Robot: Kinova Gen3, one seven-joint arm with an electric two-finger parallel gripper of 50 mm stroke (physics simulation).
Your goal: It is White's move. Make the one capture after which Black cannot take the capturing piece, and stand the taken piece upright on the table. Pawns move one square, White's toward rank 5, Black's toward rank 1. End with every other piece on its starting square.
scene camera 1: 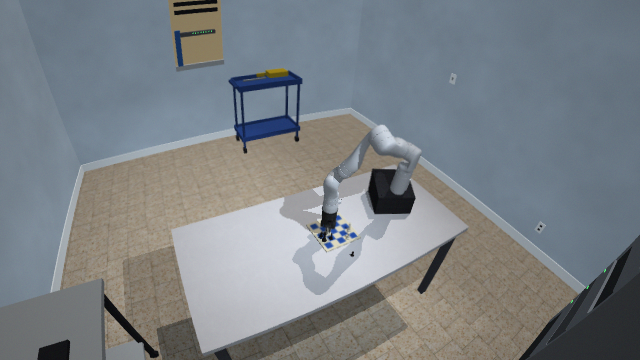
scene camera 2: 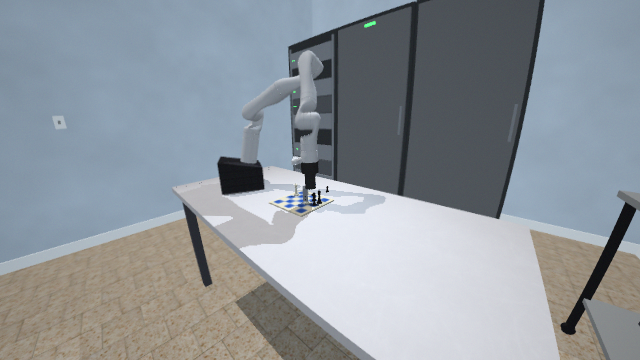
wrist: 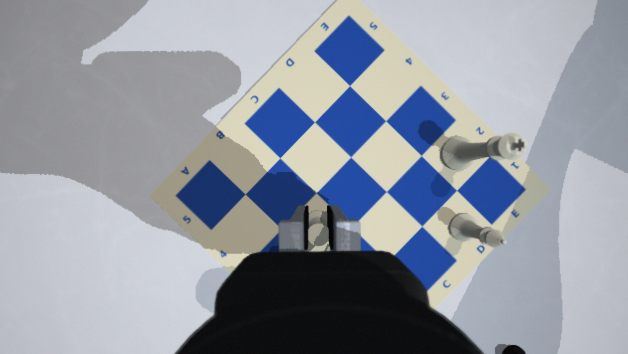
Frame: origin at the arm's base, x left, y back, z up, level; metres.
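Where they show: gripper, fingertip midpoint: (scene camera 1: 328,230) (scene camera 2: 305,200) (wrist: 317,220); arm's base at its link origin: (scene camera 1: 397,188) (scene camera 2: 248,161).
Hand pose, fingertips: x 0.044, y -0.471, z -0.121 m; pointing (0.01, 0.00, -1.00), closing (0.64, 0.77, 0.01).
Each offset is from my fingertips to the top centre of the thing. Level surfaces: height alone.
The blue-and-cream board @(dx +0.003, dy +0.032, dz -0.013 m) (scene camera 1: 341,240) (scene camera 2: 301,210) (wrist: 350,50) lies on the table. My gripper (scene camera 1: 328,230) (scene camera 2: 305,196) (wrist: 317,220) is shut on a pale, flat-topped white piece @(dx +0.004, dy -0.003, dz +0.021 m) (wrist: 318,234) that looks like a rook, upright at B3; whether its base touches the board is hard to tell. The white king @(dx +0.033, dy +0.113, dz +0.051 m) (scene camera 2: 295,190) (wrist: 456,152) stands on E2. A slimmer white piece @(dx +0.078, dy +0.080, dz +0.031 m) (wrist: 465,226) stands on D1. Black pieces stand close beside the gripper, among them one black piece @(dx +0.045, dy -0.044, dz +0.051 m) (scene camera 1: 324,238) (scene camera 2: 319,198) and another (scene camera 1: 331,236) (scene camera 2: 314,199); the gripper body hides their squares in the wrist view.
A small black piece @(dx +0.189, dy +0.045, dz +0.013 m) (scene camera 1: 352,254) (scene camera 2: 327,189) (wrist: 513,350) stands on the table off the board. The arm's black base block (scene camera 1: 391,192) (scene camera 2: 241,176) is on the table @(dz -0.019 m) (scene camera 1: 240,280) (scene camera 2: 400,260). A blue cart (scene camera 1: 267,127) stands by the wall, and grey cabinets (scene camera 2: 372,100) stand behind the table.
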